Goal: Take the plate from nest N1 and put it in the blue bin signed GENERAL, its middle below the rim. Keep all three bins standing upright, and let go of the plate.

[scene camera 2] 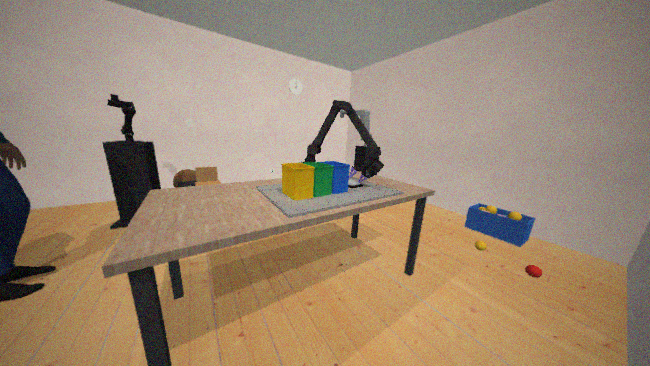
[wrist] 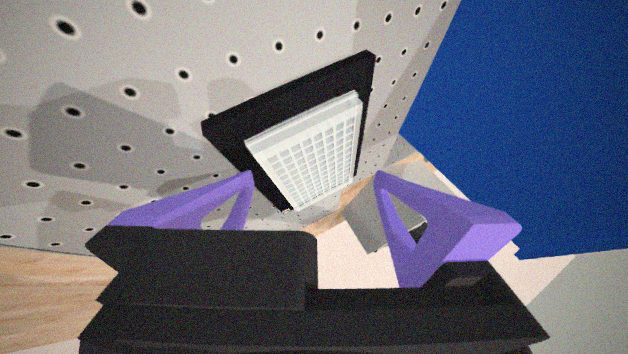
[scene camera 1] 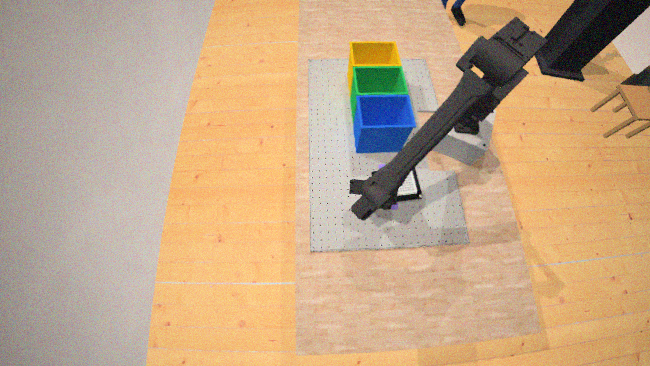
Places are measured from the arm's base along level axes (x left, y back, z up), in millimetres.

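Where they show: gripper, between the fingertips: (scene camera 2: 353, 180) (wrist: 313, 177); arm's base, origin of its link: (wrist: 420, 227) (scene camera 1: 464, 118).
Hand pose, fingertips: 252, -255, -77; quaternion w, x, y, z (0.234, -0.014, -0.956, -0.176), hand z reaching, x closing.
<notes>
Each offset is from my fingertips to the centre of the thing, as dx, dy, dz. Level surfaces: height alone.
A white gridded plate {-17, +26, -23} (scene camera 1: 409, 185) (wrist: 320, 162) lies in a black nest {-17, +26, -35} (scene camera 1: 411, 198) (wrist: 290, 106) on the perforated board. The nest's label is not readable. My gripper (scene camera 1: 388, 186) (scene camera 2: 357, 175) (wrist: 313, 177) is open, tilted, with its purple fingers wide apart and nothing between them. In the wrist view the plate shows beyond the fingertips; the arm hides part of it in scene camera 1. The blue bin {-203, -50, +48} (scene camera 1: 384, 139) (scene camera 2: 341, 177) (wrist: 530, 125) stands upright beside the nest, on the right in the wrist view. No sign on it is readable.
The green bin {-335, -69, +48} (scene camera 1: 380, 80) (scene camera 2: 323, 180) and yellow bin {-467, -88, +48} (scene camera 1: 375, 54) (scene camera 2: 298, 182) stand upright in a row behind the blue one in scene camera 1. The grey perforated board {dz -42} (scene camera 1: 330, 220) (wrist: 100, 60) lies under them. A grey block (scene camera 1: 462, 148) (wrist: 361, 225) is beyond the nest.
</notes>
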